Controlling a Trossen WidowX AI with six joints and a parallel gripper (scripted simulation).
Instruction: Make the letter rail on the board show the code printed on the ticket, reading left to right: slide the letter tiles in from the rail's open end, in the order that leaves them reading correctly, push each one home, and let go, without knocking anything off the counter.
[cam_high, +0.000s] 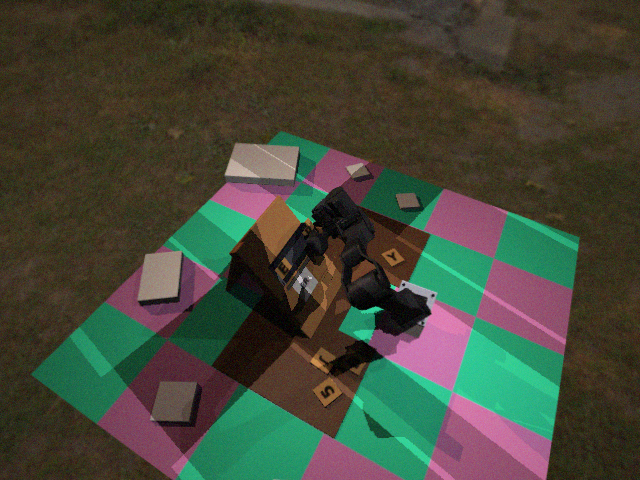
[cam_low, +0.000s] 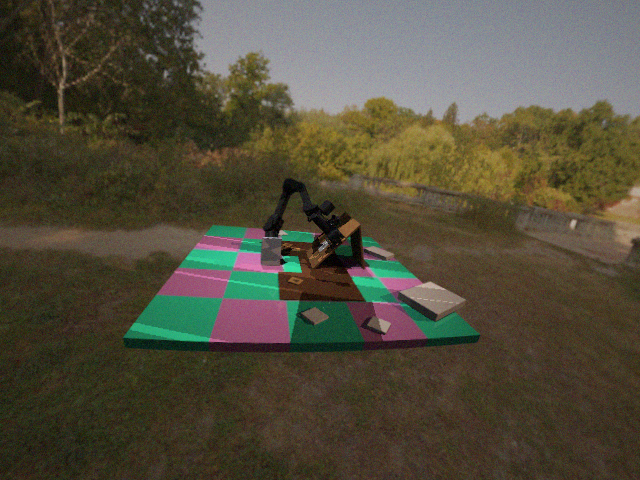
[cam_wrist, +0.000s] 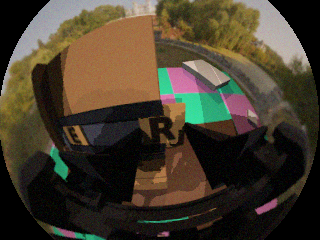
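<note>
Right now the white ticket is 13 cm to the left of my gripper tip, 7 cm below it and 4 cm behind it. Round my gripper tip: beige block (42 cm ahead, 24 cm to the left, 16 cm below); letter tile (right at my gripper tip).
</note>
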